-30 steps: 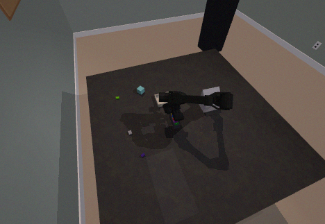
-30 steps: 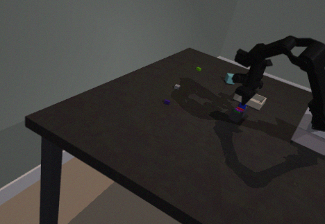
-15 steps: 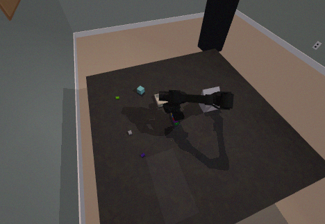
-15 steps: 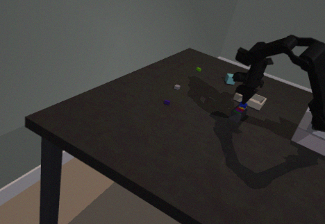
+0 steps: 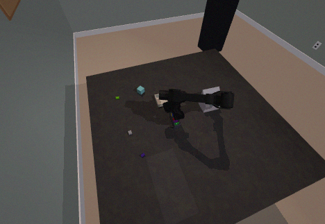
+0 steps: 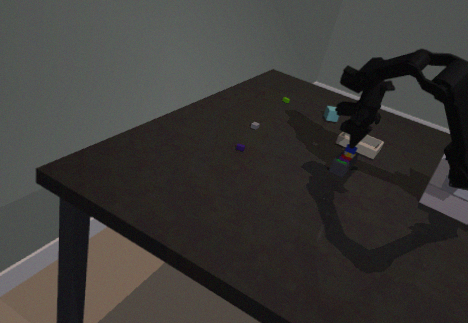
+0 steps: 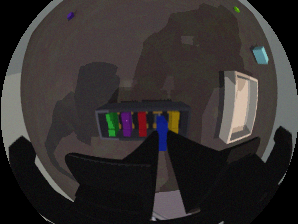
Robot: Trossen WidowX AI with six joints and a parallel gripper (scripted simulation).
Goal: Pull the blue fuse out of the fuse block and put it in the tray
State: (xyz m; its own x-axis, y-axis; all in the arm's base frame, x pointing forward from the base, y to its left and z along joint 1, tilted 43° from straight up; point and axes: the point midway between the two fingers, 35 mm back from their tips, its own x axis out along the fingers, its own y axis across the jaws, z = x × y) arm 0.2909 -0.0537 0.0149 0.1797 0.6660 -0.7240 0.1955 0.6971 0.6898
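Now: gripper tip 40 mm above the yellow fuse and 20 mm to the left of it. Also, from my gripper tip: red fuse: 40 mm below, 20 mm to the left; then blue fuse: 10 mm below; then purple fuse: 40 mm to the left, 40 mm below, 10 mm ahead.
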